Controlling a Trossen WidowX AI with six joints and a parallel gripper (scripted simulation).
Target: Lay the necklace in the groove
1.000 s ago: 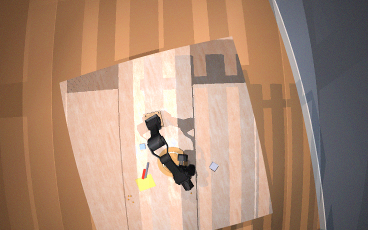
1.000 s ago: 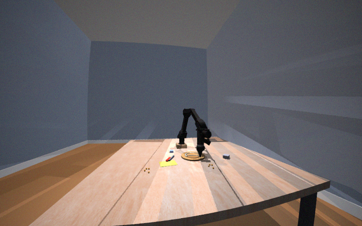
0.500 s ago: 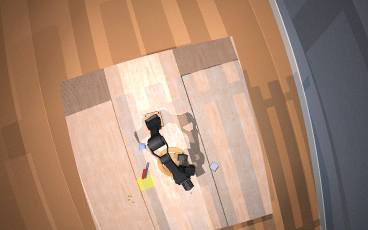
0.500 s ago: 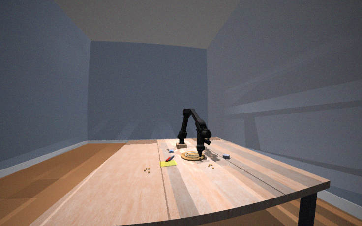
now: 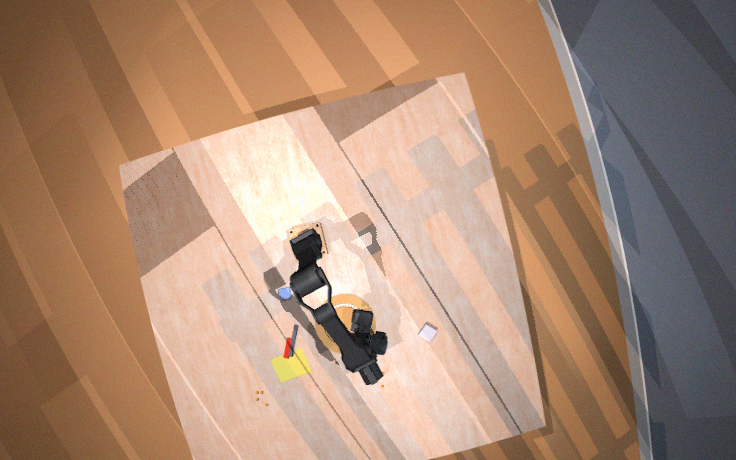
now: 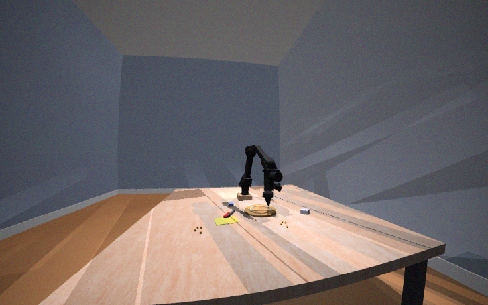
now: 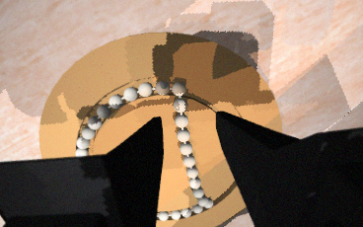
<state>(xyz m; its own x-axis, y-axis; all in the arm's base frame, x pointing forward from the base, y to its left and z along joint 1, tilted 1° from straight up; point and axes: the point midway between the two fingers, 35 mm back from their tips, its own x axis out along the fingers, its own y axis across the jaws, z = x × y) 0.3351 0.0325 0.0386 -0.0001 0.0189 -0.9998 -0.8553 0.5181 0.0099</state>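
The round bead board is 4 cm behind my gripper tip, 4 cm to the right of it and 4 cm below it. The rest, counted from my gripper tip: grey block 9 cm ahead, 20 cm to the left, 4 cm below; yellow note 2 cm ahead, 27 cm to the right, 5 cm below; red marker 5 cm behind, 24 cm to the right, 4 cm below.
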